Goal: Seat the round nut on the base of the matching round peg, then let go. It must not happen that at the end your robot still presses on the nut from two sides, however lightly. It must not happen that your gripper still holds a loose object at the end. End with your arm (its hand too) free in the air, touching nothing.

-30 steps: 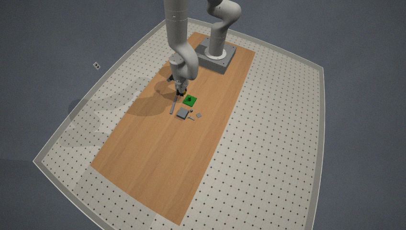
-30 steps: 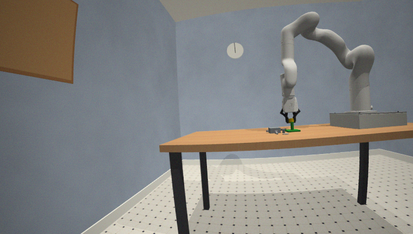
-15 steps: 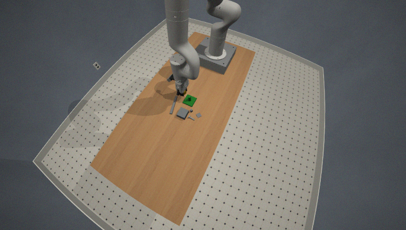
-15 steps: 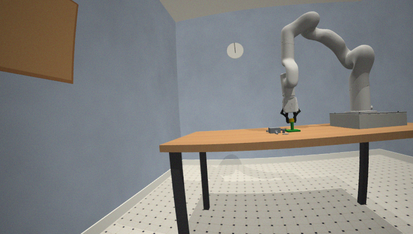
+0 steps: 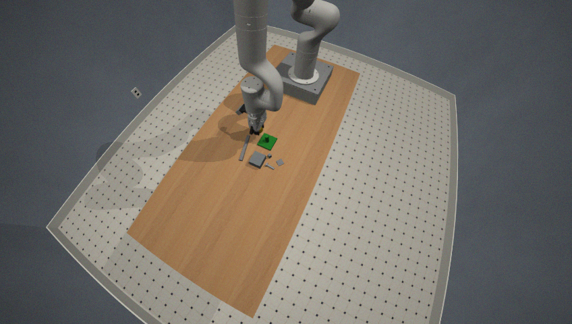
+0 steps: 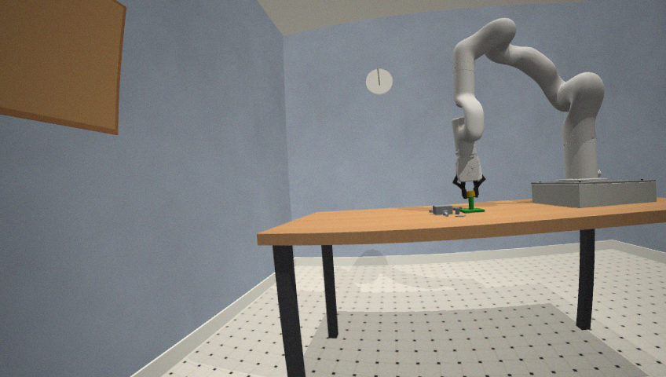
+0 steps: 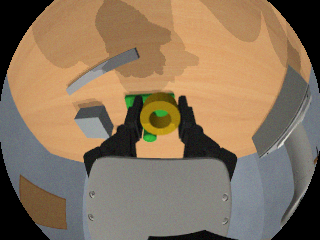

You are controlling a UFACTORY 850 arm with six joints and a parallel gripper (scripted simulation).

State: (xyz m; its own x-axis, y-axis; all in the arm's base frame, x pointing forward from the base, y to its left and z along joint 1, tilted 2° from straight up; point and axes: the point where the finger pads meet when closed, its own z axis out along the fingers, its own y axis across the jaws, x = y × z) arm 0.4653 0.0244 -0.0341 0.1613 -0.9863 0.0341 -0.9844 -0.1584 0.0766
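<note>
Now: the long grey bar 100 mm ahead of my hand, 70 mm below it and 20 mm to the right of it. Also, from my hand: grey block 120 mm ahead, 90 mm to the left, 50 mm below; then small grey bolt 150 mm to the left, 110 mm ahead, 60 mm below; then small grey plate 180 mm to the left, 70 mm below, 60 mm ahead.
</note>
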